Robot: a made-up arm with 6 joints. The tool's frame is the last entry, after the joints.
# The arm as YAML. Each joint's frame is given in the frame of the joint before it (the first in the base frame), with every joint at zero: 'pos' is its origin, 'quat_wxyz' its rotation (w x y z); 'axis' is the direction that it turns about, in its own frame. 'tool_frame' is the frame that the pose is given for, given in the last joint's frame.
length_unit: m
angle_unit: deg
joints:
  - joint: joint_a
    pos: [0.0, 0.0, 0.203]
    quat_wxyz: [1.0, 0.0, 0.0, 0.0]
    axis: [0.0, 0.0, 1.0]
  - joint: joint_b
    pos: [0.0, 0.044, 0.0]
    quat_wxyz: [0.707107, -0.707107, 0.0, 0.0]
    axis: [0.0, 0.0, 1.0]
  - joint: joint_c
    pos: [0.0, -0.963, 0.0]
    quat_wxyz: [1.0, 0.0, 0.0, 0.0]
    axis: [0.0, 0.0, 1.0]
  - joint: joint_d
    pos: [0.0, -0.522, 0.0]
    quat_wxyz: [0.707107, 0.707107, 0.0, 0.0]
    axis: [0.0, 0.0, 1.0]
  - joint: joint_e
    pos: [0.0, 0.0, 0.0]
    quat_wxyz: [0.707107, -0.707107, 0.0, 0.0]
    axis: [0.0, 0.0, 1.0]
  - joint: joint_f
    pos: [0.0, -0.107, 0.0]
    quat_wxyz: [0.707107, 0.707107, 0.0, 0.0]
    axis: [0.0, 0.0, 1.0]
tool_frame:
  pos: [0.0, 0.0, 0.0]
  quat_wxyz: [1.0, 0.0, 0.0, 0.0]
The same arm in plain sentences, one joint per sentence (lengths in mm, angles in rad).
The arm has six revolute joints in a row. What follows holds with every joint at zero, and every direction is one of the base frame's.
The first joint is mounted 203 mm along +z from the base frame's origin and rotates about +z.
The second joint is mounted 44 mm along +y from the first joint and rotates about +y.
The third joint is mounted 963 mm along +z from the second joint and rotates about +y.
The fourth joint is mounted 522 mm along +z from the third joint and rotates about +z.
The fifth joint is mounted at the same point as the fourth joint and rotates about +y.
The sixth joint is mounted 107 mm along +z from the fifth joint and rotates about +z.
The tool frame, which is the frame that the pose is given for, is mounted at the same point as the sixth joint; its axes are parallel to the base frame's.

